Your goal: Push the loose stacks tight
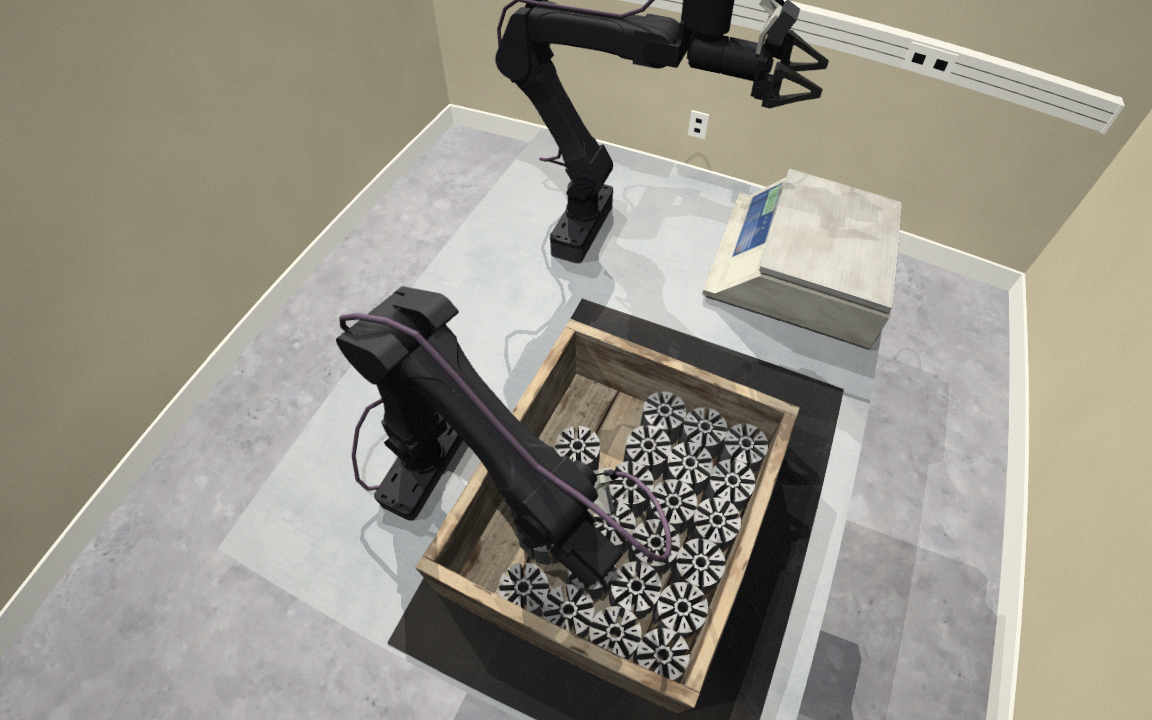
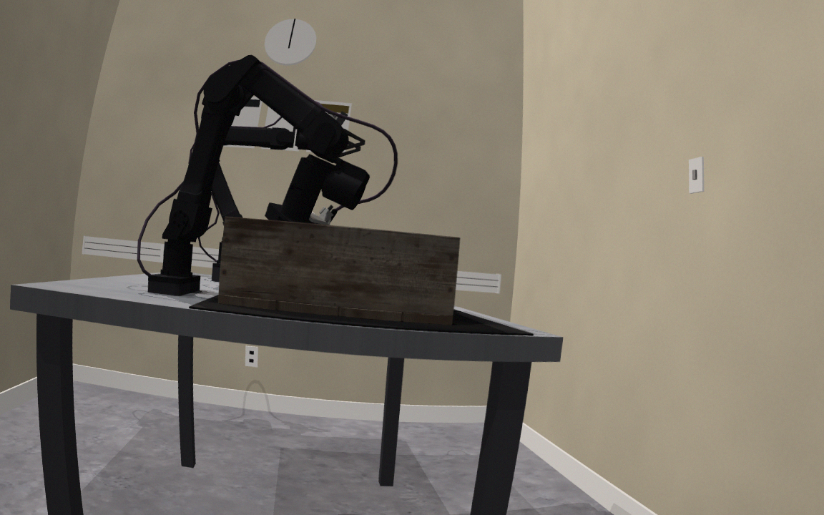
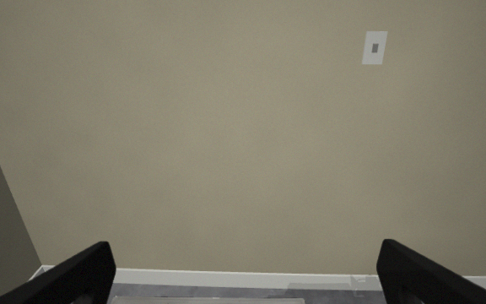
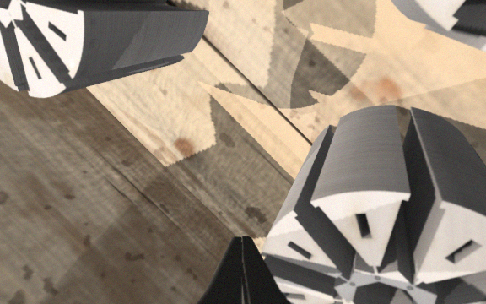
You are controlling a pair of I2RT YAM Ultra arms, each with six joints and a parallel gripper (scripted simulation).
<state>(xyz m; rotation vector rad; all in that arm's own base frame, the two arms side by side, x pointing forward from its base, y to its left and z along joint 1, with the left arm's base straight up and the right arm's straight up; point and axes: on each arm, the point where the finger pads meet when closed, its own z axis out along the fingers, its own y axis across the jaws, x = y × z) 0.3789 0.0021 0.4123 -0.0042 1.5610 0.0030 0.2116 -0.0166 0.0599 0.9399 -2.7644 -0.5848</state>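
Right now my right hand is 110 mm short of the wooden crate, 60 mm to the right of it and 30 mm above it. Round my right hand: scale (710 mm to the left, 270 mm ahead, 10 mm below); black mat (140 mm ahead, 100 mm to the left, 80 mm below).
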